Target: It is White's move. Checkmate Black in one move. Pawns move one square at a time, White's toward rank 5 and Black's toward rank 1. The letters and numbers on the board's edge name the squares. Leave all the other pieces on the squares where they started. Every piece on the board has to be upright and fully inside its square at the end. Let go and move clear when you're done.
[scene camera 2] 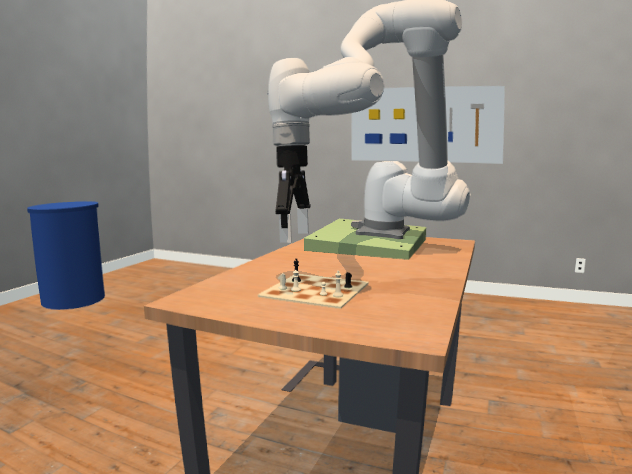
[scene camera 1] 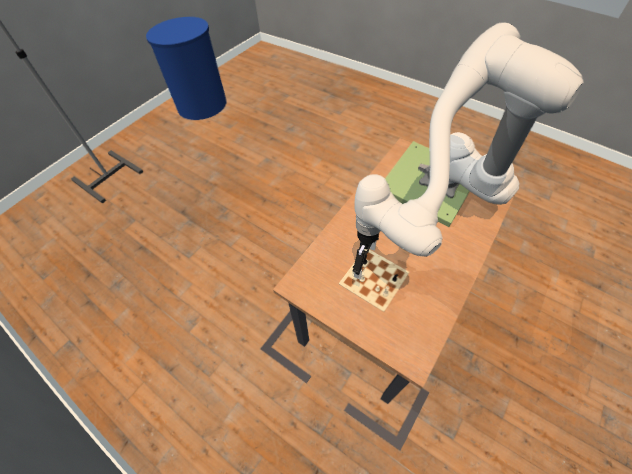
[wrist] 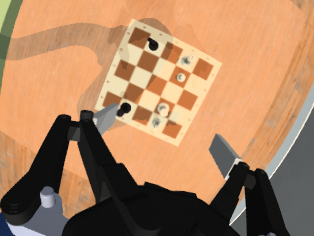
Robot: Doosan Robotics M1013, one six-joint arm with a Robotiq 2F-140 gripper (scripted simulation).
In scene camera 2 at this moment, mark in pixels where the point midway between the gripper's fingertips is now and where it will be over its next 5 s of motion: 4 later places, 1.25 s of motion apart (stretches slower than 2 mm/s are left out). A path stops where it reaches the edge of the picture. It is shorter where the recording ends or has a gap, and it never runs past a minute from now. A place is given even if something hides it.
My gripper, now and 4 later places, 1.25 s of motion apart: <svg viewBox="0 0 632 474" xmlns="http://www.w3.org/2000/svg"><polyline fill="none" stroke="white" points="295,237 295,249 295,266 295,281 296,243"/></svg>
